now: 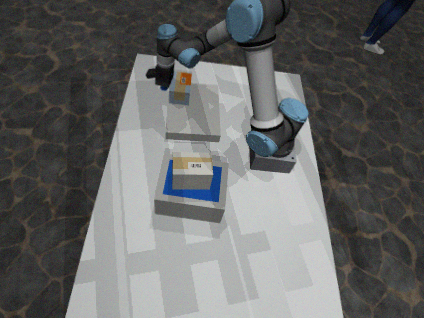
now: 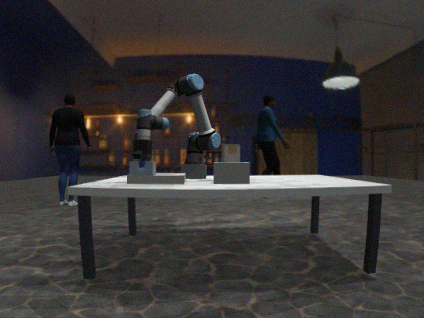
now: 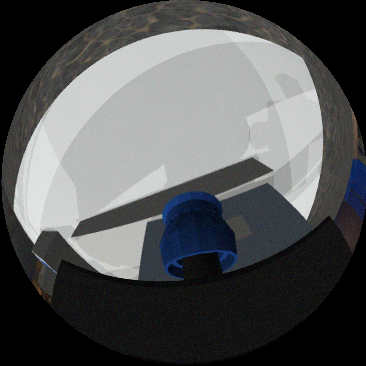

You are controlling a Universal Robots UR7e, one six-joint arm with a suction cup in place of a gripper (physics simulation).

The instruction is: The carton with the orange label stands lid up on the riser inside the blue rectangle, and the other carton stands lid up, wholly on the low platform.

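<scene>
The carton with the orange label (image 1: 180,91) (image 2: 149,168) (image 3: 266,218) stands at the back left corner of the low platform (image 1: 201,120) (image 2: 170,178) (image 3: 153,204), label and tape facing up. My suction cup (image 1: 163,88) (image 2: 142,164) (image 3: 191,204) points down, close beside this carton's left face and below its top edge. It carries nothing. The other carton (image 1: 193,173) (image 2: 230,153), with a barcode label, stands tape up on the riser (image 1: 188,212) (image 2: 231,173) inside the blue rectangle (image 1: 215,189).
The robot base block (image 1: 272,164) (image 2: 193,171) stands right of the riser and platform. The white table (image 1: 258,268) (image 2: 305,184) reaches far toward the front. Its left edge lies near the cup. People walk in the dark room behind.
</scene>
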